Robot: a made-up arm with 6 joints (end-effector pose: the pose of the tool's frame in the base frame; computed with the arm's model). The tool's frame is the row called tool.
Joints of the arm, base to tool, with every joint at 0 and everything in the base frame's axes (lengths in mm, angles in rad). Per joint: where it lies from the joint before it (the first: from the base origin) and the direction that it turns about. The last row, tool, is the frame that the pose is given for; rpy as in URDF.
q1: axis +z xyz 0 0 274
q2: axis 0 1 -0.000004 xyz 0 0 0
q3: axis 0 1 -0.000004 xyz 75 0 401
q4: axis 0 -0.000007 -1 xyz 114 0 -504
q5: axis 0 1 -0.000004 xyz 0 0 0
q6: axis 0 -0.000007 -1 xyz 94 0 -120
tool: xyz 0 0 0 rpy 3.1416 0 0
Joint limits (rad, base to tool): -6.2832..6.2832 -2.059..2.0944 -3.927..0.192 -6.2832..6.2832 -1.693..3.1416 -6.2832..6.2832
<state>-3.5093 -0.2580 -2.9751 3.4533 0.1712 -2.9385</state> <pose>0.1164 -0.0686 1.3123 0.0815 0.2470 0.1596</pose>
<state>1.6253 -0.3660 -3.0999 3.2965 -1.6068 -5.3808</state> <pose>-0.0070 -0.2024 1.0602 1.2002 0.6850 3.1164</pose>
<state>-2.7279 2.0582 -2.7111 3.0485 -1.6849 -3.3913</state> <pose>-0.5214 -0.2179 -0.2918 -2.8427 1.0073 -2.2707</pose>
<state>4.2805 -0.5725 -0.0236 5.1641 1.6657 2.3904</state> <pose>-0.1982 -0.1541 0.1991 2.2408 -1.3010 -3.0867</pose>
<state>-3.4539 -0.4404 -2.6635 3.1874 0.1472 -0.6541</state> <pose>0.1110 -0.0395 1.3062 0.0682 -0.0858 2.2179</pose>
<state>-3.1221 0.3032 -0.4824 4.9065 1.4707 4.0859</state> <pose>-0.3933 0.1003 0.0511 -1.7181 -0.4449 -0.0902</pose>
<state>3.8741 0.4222 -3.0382 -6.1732 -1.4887 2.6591</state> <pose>-0.1844 -0.1471 1.0932 0.6478 -0.7781 -3.0988</pose>
